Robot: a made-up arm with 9 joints.
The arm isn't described. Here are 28 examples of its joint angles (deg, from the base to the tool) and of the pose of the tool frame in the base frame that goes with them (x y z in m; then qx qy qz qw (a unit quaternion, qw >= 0)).
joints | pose
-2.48 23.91 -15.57 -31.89 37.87 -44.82 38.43 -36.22 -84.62 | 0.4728 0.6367 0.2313 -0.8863 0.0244 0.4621 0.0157
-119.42 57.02 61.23 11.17 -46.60 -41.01 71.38 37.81 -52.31 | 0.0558 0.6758 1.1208 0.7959 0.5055 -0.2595 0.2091
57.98 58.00 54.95 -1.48 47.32 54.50 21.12 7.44 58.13 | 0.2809 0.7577 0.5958 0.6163 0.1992 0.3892 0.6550
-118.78 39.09 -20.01 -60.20 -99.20 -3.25 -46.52 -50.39 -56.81 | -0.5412 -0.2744 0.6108 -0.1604 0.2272 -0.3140 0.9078
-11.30 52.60 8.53 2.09 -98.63 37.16 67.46 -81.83 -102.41 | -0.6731 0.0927 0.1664 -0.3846 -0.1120 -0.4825 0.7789
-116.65 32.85 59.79 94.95 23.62 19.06 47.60 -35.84 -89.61 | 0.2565 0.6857 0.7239 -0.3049 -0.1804 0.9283 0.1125
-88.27 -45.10 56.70 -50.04 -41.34 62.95 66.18 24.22 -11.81 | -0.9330 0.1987 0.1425 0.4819 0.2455 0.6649 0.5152
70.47 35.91 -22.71 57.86 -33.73 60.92 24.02 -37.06 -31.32 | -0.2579 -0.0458 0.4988 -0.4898 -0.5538 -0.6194 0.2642
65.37 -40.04 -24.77 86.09 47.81 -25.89 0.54 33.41 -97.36 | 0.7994 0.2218 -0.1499 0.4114 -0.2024 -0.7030 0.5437
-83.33 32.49 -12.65 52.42 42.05 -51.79 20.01 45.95 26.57 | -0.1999 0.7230 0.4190 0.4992 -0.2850 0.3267 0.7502
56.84 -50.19 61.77 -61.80 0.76 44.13 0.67 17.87 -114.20 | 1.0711 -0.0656 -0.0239 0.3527 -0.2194 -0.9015 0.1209
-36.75 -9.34 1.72 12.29 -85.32 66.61 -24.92 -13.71 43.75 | -0.6310 -0.3018 0.3462 -0.2721 -0.3363 -0.9003 0.0475
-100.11 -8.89 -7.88 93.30 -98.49 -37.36 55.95 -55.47 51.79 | 0.2781 -0.2369 -0.0713 -0.4291 0.3077 -0.3287 0.7831
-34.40 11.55 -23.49 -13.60 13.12 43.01 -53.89 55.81 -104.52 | -0.1155 0.2505 0.4765 0.8852 -0.4112 -0.0739 0.2048
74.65 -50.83 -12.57 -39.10 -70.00 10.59 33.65 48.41 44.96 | 0.4801 -0.1284 -0.4016 -0.0958 0.0944 -0.0618 0.9890
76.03 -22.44 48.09 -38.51 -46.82 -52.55 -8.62 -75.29 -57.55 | 0.2828 -0.0043 -0.0718 0.5351 0.6913 0.4103 0.2597
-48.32 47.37 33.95 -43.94 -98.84 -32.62 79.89 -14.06 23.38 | -0.7642 0.5235 -0.1700 0.1767 0.6801 0.3176 0.6367
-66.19 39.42 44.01 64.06 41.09 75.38 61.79 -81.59 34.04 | -0.4273 0.6801 0.5187 -0.4368 -0.7670 0.0144 0.4697
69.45 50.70 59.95 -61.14 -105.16 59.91 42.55 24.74 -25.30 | 0.9167 0.7530 0.4667 0.7118 0.4657 -0.5153 0.1043
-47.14 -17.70 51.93 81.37 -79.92 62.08 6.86 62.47 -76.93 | -0.3203 0.2245 0.8480 0.9213 -0.2785 0.0695 0.2625
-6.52 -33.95 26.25 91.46 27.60 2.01 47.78 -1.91 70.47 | -0.2611 0.5278 -0.2799 -0.0070 -0.5604 0.6410 0.5245
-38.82 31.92 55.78 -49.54 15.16 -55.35 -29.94 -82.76 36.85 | -0.1499 -0.0586 0.3838 -0.2693 -0.1668 -0.9059 0.2811
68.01 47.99 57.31 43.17 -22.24 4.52 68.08 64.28 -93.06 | 0.1698 0.7481 -0.0691 0.2503 -0.5582 0.7426 0.2725
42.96 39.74 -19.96 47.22 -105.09 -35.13 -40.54 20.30 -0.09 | 0.7096 -0.3961 0.2595 0.0475 -0.5985 -0.3348 0.7262
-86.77 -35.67 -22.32 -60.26 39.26 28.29 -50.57 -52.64 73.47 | -0.2669 0.0375 0.6000 -0.2196 -0.7917 -0.3865 0.4191
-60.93 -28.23 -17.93 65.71 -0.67 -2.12 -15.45 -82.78 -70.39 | 0.0856 0.0865 -0.0614 -0.3559 0.6332 0.6758 0.1250
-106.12 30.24 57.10 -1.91 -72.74 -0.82 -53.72 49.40 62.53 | -0.3659 -0.2485 0.9129 -0.5030 -0.6440 -0.5238 0.2407
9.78 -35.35 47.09 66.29 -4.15 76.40 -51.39 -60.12 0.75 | -0.3321 -0.2037 0.0553 -0.2200 -0.7422 -0.5795 0.2550
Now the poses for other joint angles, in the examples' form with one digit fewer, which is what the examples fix.
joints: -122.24 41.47 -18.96 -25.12 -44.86 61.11 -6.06 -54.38 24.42
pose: 0.030 0.098 1.070 -0.813 -0.120 -0.533 0.201
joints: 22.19 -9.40 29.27 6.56 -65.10 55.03 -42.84 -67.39 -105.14
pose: 0.160 -0.410 -0.300 -0.228 -0.757 -0.158 0.592
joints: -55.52 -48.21 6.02 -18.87 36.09 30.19 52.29 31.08 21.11
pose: -0.752 -0.187 -0.353 -0.215 0.527 -0.498 0.653
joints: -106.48 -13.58 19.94 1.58 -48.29 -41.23 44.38 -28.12 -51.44
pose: 0.183 0.259 1.016 -0.401 -0.522 0.557 0.507
